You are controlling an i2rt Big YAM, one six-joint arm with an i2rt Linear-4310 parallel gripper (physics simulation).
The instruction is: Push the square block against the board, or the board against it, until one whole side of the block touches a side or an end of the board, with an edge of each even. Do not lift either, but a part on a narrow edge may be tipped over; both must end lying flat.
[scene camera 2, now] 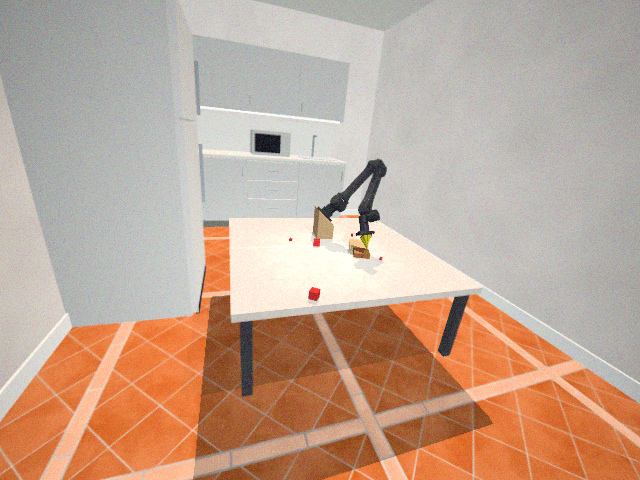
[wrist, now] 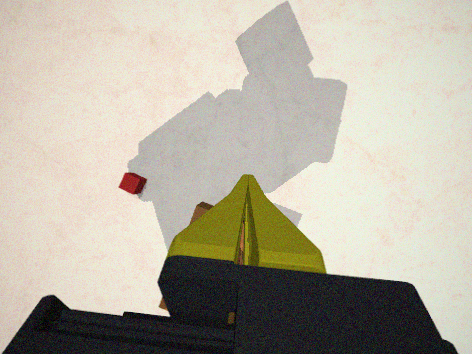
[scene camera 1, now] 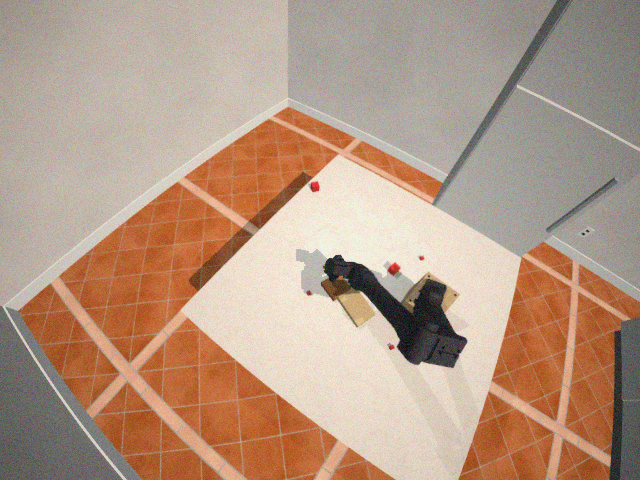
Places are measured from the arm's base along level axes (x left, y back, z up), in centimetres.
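Where they show: gripper, fingertip midpoint: (scene camera 2: 366,248) (wrist: 247,182) (scene camera 1: 323,267); arm's base, link origin: (scene camera 2: 323,215) (scene camera 1: 431,294).
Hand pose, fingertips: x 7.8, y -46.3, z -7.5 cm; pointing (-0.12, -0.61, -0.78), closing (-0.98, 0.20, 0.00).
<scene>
Each offset is from my fingertips to the top centre of the thing.
The brown square block {dx +2.4, dy +8.4, dz -5.4 cm} (scene camera 1: 331,290) (scene camera 2: 360,253) (wrist: 201,212) lies on the table by the end of the light tan board {dx +6.6, dy +20.7, dz -5.4 cm} (scene camera 1: 356,308) (scene camera 2: 354,242), which lies flat. They look close or touching; whether their edges are even is too small to tell. My gripper (scene camera 1: 325,267) (scene camera 2: 366,247) (wrist: 247,182) is shut and empty, its yellow fingertips low beside the block. In the wrist view the fingers and the gripper body hide most of the block, and the board does not show there.
Small red cubes lie around: one {dx +11.2, dy -0.8, dz -6.7 cm} (scene camera 1: 308,292) (scene camera 2: 381,258) (wrist: 132,183) near the block, one {dx +15.4, dy +42.0, dz -6.7 cm} (scene camera 1: 391,346) near the arm base, a larger one {dx -19.4, dy +29.6, dz -4.3 cm} (scene camera 1: 393,268) (scene camera 2: 316,242) before the upright wooden piece (scene camera 1: 448,295) (scene camera 2: 323,225), and one {dx -45.9, dy -28.8, dz -4.3 cm} (scene camera 1: 314,186) (scene camera 2: 314,293) near the table's edge.
</scene>
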